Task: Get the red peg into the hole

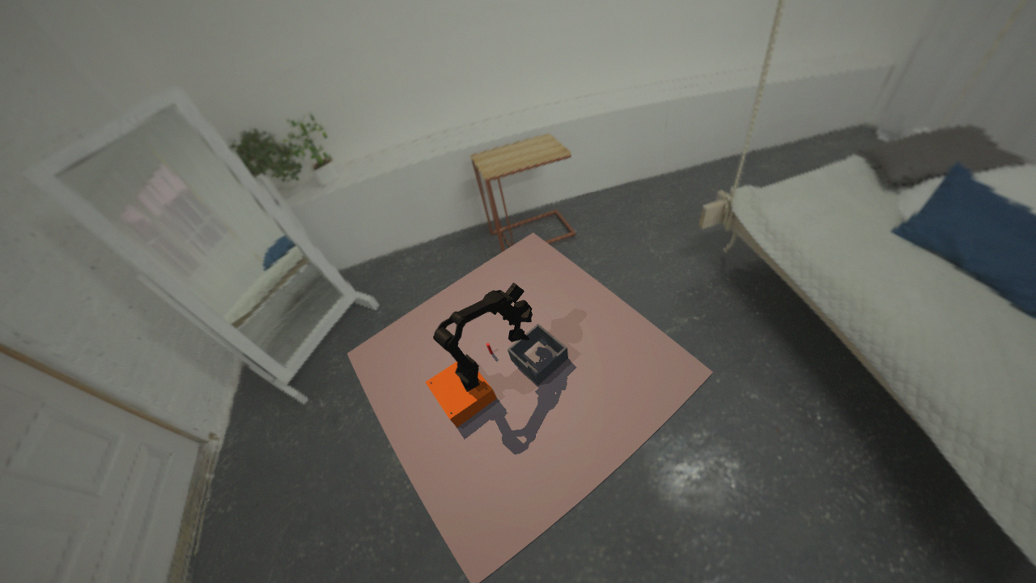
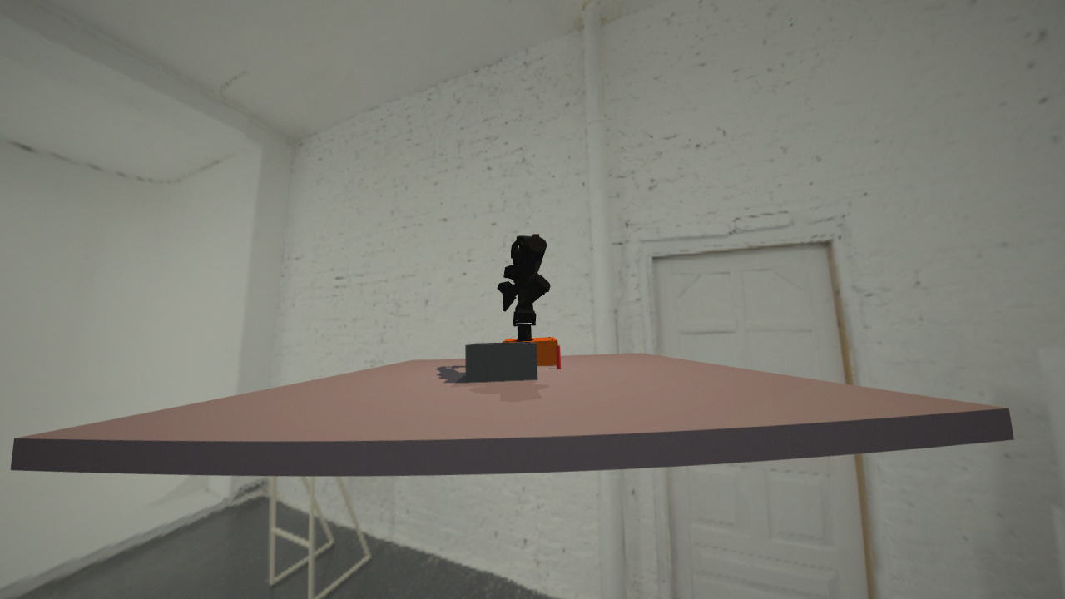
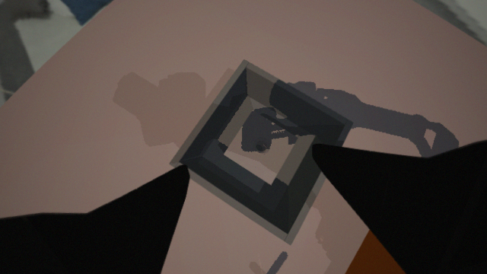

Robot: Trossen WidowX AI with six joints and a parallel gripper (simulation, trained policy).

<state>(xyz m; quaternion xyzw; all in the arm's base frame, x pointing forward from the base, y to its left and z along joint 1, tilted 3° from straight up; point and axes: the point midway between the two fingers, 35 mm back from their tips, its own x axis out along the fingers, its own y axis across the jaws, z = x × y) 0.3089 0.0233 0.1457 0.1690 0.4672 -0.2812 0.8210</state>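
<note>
Now: gripper tip 170 mm past the red peg, 160 mm above it and 130 mm to the right of it. Round my gripper tip: grey plate (150 mm below, 40 mm to the right); dark grey box (170 mm below, 40 mm to the right).
</note>
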